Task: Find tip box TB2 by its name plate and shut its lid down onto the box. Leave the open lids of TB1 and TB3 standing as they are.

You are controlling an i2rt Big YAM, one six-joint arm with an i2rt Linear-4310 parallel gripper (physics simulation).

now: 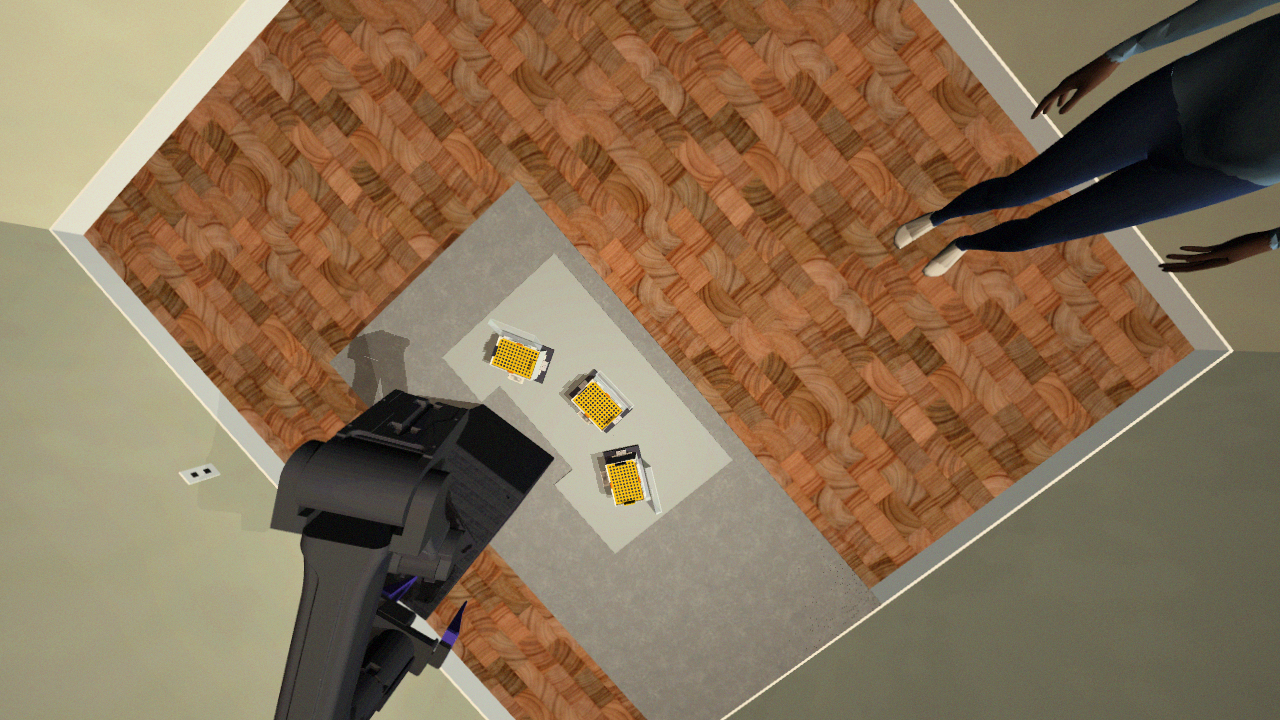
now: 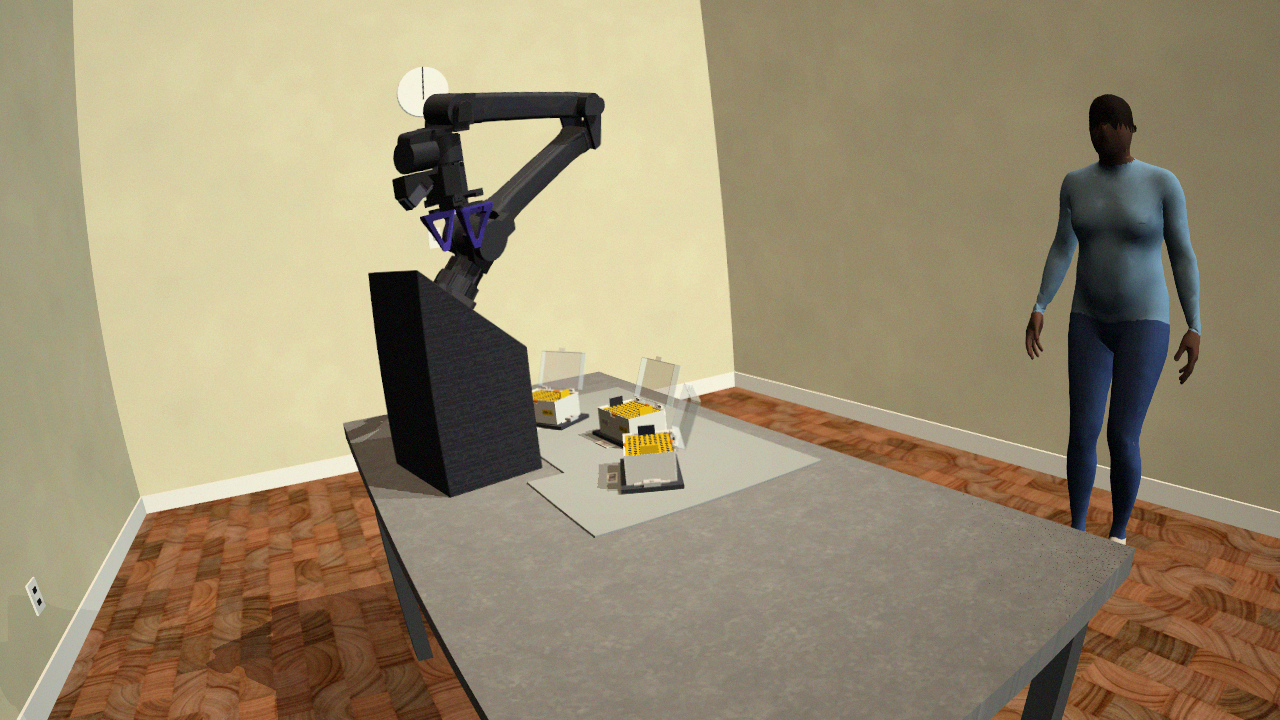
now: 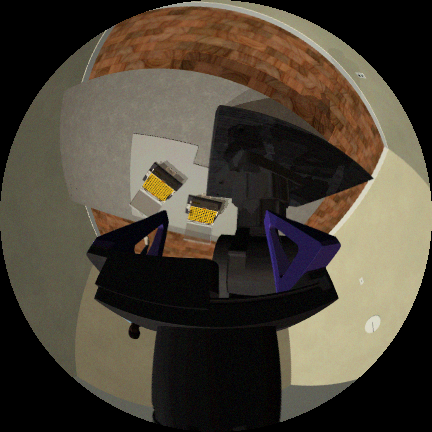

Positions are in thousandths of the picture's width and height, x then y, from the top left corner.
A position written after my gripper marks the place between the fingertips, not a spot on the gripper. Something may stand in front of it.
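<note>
You'd see my gripper (image 1: 345,819) here, and it's visible elsewhere too: there's the gripper (image 2: 361,347) and again the gripper (image 3: 499,499). I'm also looking at a box (image 1: 488,663), and another view gives me the box (image 2: 505,615). Then there's a pale mat (image 1: 431,422), which I can also see as the mat (image 2: 562,641) and the mat (image 3: 337,346).
</note>
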